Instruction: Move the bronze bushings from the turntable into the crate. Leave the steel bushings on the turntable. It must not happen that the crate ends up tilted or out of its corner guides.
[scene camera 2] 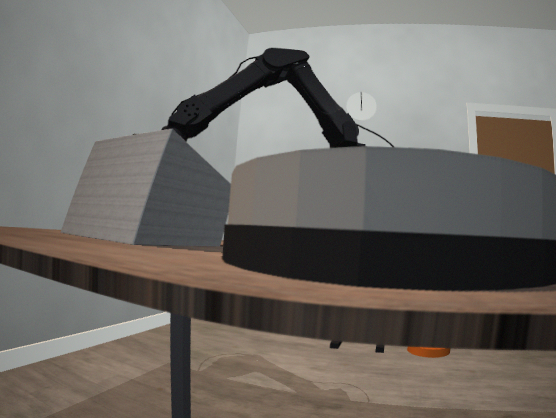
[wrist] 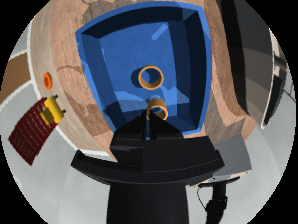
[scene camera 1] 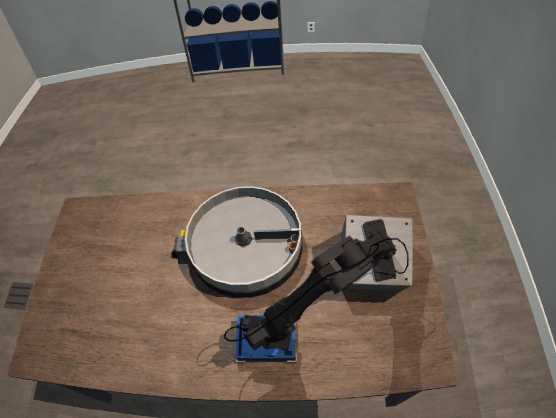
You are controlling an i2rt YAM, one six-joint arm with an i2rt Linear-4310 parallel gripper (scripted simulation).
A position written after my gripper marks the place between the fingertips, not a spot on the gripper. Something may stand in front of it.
In view: my gripper (wrist: 147, 113) and a blue crate (wrist: 113, 49).
